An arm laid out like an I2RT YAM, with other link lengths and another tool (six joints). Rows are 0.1 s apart.
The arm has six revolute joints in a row. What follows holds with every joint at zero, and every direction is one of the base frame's.
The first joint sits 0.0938 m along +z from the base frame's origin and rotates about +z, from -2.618 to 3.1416 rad.
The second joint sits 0.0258 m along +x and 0.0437 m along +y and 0.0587 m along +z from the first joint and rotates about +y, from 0 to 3.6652 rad.
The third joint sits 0.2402 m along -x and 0.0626 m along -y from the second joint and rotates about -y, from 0 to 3.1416 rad.
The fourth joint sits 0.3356 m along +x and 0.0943 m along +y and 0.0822 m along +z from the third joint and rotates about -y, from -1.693 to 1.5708 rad.
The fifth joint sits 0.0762 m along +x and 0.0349 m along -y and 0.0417 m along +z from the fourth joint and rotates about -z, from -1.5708 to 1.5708 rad.
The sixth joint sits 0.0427 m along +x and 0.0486 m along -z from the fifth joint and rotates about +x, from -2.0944 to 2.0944 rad.
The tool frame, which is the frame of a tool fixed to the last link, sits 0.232 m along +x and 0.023 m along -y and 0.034 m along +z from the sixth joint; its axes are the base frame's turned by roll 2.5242, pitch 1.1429 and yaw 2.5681 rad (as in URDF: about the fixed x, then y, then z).
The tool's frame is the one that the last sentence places.
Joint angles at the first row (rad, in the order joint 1, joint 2, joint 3, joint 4, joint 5, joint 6):
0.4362, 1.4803, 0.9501, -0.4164, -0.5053, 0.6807
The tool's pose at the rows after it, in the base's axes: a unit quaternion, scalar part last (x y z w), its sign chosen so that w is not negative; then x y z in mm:
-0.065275 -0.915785 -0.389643 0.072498 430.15 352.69 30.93
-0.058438 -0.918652 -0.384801 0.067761 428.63 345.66 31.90
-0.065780 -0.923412 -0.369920 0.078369 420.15 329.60 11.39
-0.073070 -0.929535 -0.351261 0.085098 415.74 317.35 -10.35
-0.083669 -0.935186 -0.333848 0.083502 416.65 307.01 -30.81
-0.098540 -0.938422 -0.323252 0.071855 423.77 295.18 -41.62
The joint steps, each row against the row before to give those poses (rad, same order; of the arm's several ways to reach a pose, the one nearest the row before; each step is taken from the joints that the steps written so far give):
-0.0027, -0.0046, 0.0114, -0.0095, 0.0004, -0.0324
-0.0114, -0.0232, -0.0172, -0.0126, 0.0000, -0.0301
-0.0198, -0.0054, -0.0385, -0.0164, 0.0050, -0.0275
-0.0077, 0.0198, -0.0202, -0.0023, 0.0229, -0.0198
-0.0004, 0.0287, -0.0164, 0.0236, 0.0370, -0.0023
-0.0068, 0.0114, -0.0164, 0.0317, 0.0377, 0.0099

